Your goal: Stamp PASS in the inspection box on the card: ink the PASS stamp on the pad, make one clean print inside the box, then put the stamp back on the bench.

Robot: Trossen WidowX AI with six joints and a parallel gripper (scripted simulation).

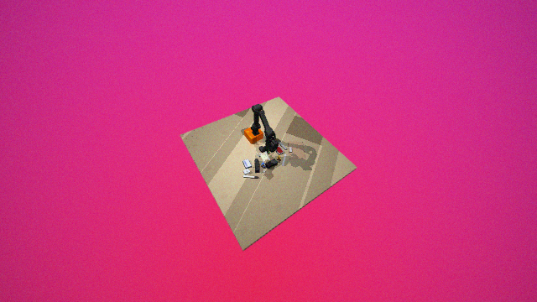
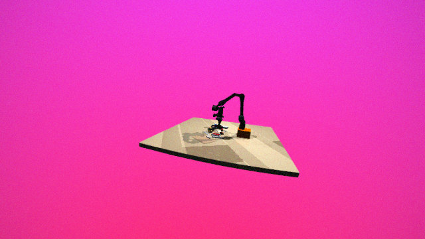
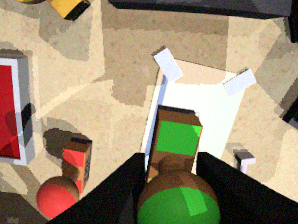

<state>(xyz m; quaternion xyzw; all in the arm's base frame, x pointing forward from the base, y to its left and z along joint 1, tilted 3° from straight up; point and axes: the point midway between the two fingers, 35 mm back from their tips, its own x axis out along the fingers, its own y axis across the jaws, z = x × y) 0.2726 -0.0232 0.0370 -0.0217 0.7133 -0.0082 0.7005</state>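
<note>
The ink pad lies 14 cm to the left of my gripper tip and 8 cm below it. From my gripper tip the other things lie so: stamp (5 cm behind, 7 cm to the left, 7 cm below); white card (2 cm behind, 2 cm to the right, 9 cm below); stamp with blue knob (7 cm ahead, 10 cm to the right, 7 cm below).
</note>
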